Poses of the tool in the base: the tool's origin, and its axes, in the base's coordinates. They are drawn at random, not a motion.
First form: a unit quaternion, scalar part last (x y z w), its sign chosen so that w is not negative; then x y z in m.
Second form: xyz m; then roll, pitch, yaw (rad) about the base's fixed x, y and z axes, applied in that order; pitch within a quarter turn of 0, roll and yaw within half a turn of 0. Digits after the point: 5 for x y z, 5 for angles.
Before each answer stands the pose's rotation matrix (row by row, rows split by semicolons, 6 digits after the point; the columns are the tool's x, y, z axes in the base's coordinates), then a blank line. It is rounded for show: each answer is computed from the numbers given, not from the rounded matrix.
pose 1, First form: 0.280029, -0.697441, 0.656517, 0.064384, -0.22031, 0.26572, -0.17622
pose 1, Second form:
-0.834877 -0.475146 0.277879; -0.306069 -0.018862 -0.951822; 0.457496 -0.879705 -0.129680

-0.22031, 0.26572, -0.17622, -1.71716, -0.47518, -2.79020
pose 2, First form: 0.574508, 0.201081, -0.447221, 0.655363, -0.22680, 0.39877, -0.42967
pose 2, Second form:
0.519120 0.817229 -0.250302; -0.355139 -0.060132 -0.932878; -0.777426 0.573167 0.259014

-0.22680, 0.39877, -0.42967, 1.14636, 0.89056, -0.59999
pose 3, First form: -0.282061, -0.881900, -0.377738, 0.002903, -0.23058, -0.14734, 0.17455
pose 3, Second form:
-0.840866 0.499692 0.207970; 0.495306 0.555511 0.667892; 0.218211 0.664616 -0.714611

-0.23058, -0.14734, 0.17455, 2.39243, -0.21998, 2.60927
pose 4, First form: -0.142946, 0.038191, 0.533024, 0.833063, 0.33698, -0.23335, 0.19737
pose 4, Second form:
0.428854 -0.899003 -0.088756; 0.877166 0.390904 0.278879; -0.216018 -0.197452 0.956216

0.33698, -0.23335, 0.19737, -0.20363, 0.21773, 1.11606
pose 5, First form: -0.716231, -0.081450, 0.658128, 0.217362, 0.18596, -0.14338, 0.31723
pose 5, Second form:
0.120467 -0.169430 -0.978152; 0.402778 -0.892239 0.204154; -0.907335 -0.418572 -0.039242

0.18596, -0.14338, 0.31723, -1.66428, 1.13690, 1.28018
